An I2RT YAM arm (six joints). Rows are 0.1 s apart.
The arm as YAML. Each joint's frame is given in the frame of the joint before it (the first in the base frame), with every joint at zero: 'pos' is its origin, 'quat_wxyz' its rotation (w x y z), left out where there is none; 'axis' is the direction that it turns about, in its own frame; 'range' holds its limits. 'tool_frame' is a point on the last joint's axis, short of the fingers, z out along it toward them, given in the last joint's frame.
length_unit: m
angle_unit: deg
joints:
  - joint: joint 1
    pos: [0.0, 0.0, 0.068]
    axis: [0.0, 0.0, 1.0]
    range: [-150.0, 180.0]
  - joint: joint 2
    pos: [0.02, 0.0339, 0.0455]
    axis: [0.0, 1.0, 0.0]
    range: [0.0, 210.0]
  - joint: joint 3
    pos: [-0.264, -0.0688, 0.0]
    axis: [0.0, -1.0, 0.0]
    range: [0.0, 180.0]
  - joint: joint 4
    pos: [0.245, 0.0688, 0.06]
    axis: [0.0, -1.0, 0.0]
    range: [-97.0, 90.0]
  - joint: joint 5
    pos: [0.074, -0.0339, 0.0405]
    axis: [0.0, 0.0, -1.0]
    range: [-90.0, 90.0]
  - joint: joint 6
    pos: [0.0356, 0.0, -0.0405]
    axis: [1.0, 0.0, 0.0]
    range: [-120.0, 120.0]
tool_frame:
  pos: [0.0, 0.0, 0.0]
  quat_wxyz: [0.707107, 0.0, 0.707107, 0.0]
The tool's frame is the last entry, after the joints.
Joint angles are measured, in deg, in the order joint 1, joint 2, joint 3, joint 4, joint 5, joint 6. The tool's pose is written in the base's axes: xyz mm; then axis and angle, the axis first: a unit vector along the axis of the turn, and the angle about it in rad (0 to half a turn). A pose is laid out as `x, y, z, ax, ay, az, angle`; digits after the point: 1 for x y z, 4 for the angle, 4 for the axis.
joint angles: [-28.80 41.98 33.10 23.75 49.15 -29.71]
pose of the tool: 135.2, -105.1, 336.5, 0.3768, 0.6454, -0.6644, 2.0828
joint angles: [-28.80 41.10 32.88 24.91 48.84 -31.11]
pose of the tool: 132.1, -103.2, 339.4, 0.3727, 0.6394, -0.6725, 2.0720
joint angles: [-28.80 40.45 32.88 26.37 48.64 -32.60]
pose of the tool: 129.3, -101.6, 343.4, 0.3698, 0.6313, -0.6816, 2.0603
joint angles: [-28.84 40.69 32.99 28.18 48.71 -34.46]
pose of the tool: 129.0, -101.6, 346.4, 0.3647, 0.6240, -0.6910, 2.0625
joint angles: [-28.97 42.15 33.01 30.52 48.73 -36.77]
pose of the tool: 132.7, -104.0, 346.5, 0.3536, 0.6207, -0.6998, 2.0811
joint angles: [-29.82 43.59 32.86 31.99 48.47 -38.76]
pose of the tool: 135.7, -108.5, 344.3, 0.3418, 0.6195, -0.7067, 2.1144
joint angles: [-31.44 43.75 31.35 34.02 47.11 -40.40]
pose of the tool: 133.8, -112.4, 338.2, 0.3303, 0.6157, -0.7154, 2.1350
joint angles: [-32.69 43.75 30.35 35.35 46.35 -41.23]
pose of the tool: 131.7, -115.1, 334.5, 0.3264, 0.6111, -0.7212, 2.1485
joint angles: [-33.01 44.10 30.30 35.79 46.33 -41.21]
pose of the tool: 131.9, -116.4, 334.0, 0.3279, 0.6093, -0.7220, 2.1515
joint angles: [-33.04 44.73 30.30 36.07 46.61 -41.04]
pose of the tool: 133.6, -117.7, 332.7, 0.3296, 0.6099, -0.7206, 2.1571
